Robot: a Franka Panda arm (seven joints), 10 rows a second.
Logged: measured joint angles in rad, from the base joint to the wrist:
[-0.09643, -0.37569, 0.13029, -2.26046, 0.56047, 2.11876, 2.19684]
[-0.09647, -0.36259, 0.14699, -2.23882, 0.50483, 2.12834, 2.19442]
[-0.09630, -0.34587, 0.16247, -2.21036, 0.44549, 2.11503, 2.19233]
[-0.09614, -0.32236, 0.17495, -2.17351, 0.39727, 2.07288, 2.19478]
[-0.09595, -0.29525, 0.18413, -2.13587, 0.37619, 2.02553, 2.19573]
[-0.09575, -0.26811, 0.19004, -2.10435, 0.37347, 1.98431, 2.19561]
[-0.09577, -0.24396, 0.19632, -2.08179, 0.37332, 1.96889, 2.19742]
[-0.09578, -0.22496, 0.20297, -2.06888, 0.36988, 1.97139, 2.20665]
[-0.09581, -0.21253, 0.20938, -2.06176, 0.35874, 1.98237, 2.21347]
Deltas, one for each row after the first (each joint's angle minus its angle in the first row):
[-0.00004, 0.01310, 0.01670, 0.02164, -0.05564, 0.00958, -0.00242]
[0.00013, 0.02982, 0.03218, 0.05010, -0.11498, -0.00373, -0.00451]
[0.00029, 0.05333, 0.04466, 0.08695, -0.16320, -0.04588, -0.00206]
[0.00048, 0.08044, 0.05384, 0.12459, -0.18428, -0.09323, -0.00111]
[0.00068, 0.10758, 0.05975, 0.15611, -0.18700, -0.13445, -0.00123]
[0.00066, 0.13173, 0.06603, 0.17867, -0.18715, -0.14987, 0.00058]
[0.00065, 0.15073, 0.07268, 0.19158, -0.19059, -0.14737, 0.00981]
[0.00062, 0.16316, 0.07909, 0.19870, -0.20173, -0.13639, 0.01663]

